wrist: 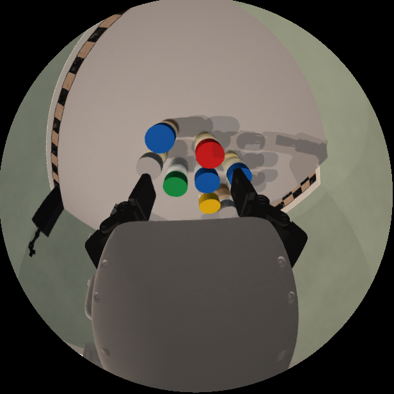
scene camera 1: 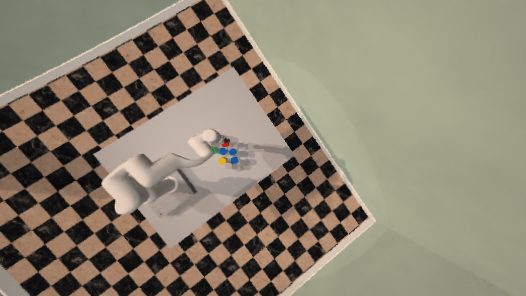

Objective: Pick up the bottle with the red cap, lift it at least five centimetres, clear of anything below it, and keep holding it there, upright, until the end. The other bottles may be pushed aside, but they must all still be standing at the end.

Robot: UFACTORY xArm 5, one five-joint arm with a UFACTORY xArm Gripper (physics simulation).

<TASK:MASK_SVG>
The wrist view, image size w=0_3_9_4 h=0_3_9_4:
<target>my gripper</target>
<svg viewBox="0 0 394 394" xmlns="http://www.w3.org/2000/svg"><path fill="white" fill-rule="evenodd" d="M241 168L233 169L230 194L237 214L240 217L147 221L150 217L156 195L150 175L143 173L132 189L128 200L120 202L116 206L116 212L100 223L99 230L97 229L86 240L84 247L97 269L91 299L91 324L98 358L104 370L123 379L152 388L184 392L221 391L239 388L263 381L287 370L294 352L298 327L297 292L292 267L303 250L308 237L293 221L290 222L290 218L285 212L270 205L267 196L256 193L253 185L249 182Z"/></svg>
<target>red-capped bottle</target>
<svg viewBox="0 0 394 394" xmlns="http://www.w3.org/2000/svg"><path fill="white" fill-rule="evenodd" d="M200 130L194 136L196 161L203 168L216 168L223 162L225 157L223 147L212 132Z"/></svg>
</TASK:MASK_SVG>
